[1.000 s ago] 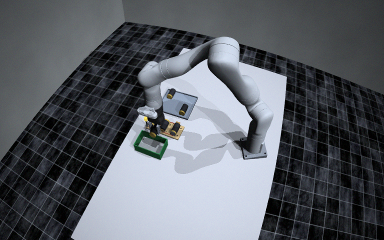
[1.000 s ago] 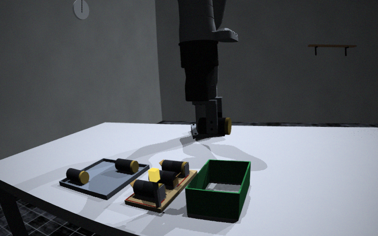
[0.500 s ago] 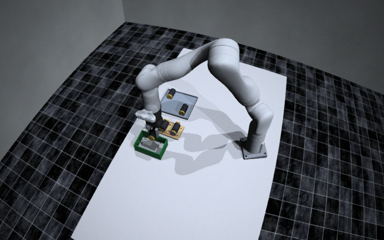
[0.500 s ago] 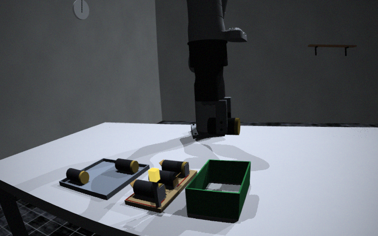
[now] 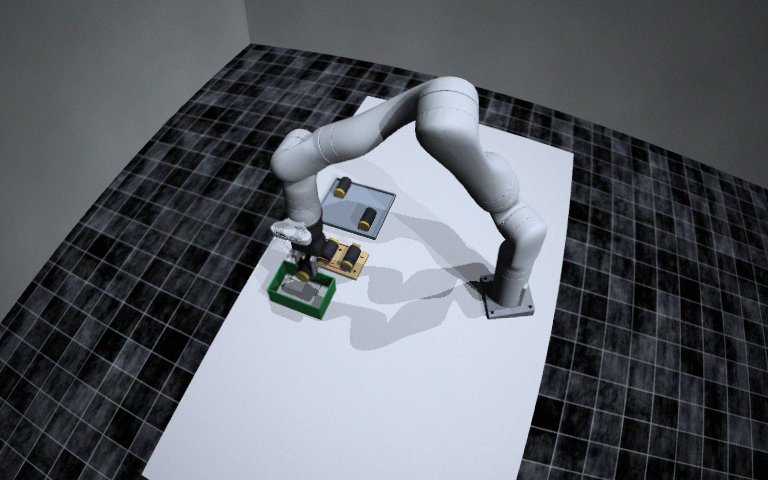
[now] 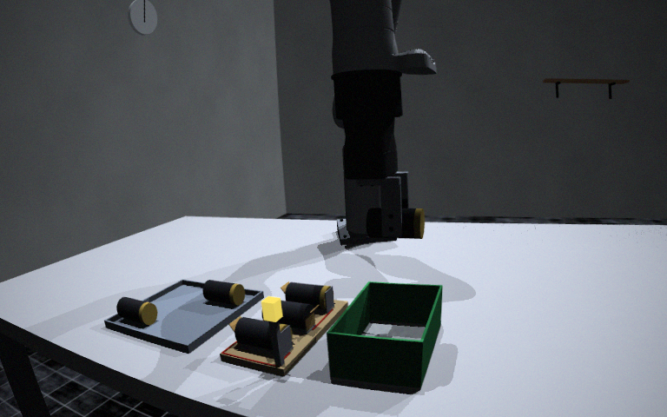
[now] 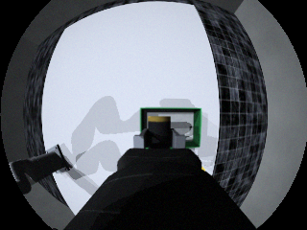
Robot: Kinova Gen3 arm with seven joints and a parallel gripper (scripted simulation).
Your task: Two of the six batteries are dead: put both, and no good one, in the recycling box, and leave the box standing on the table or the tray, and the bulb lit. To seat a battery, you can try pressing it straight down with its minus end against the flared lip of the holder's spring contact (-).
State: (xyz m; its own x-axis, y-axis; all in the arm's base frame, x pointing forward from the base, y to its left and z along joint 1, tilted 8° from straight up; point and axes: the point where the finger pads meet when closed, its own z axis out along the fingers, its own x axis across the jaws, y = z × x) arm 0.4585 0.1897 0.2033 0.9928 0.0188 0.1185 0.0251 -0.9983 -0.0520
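The green recycling box lies 14 cm below my hand and 3 cm ahead of it. From my hand the other things lie so: grey tray 33 cm to the right, 15 cm below, 3 cm ahead.
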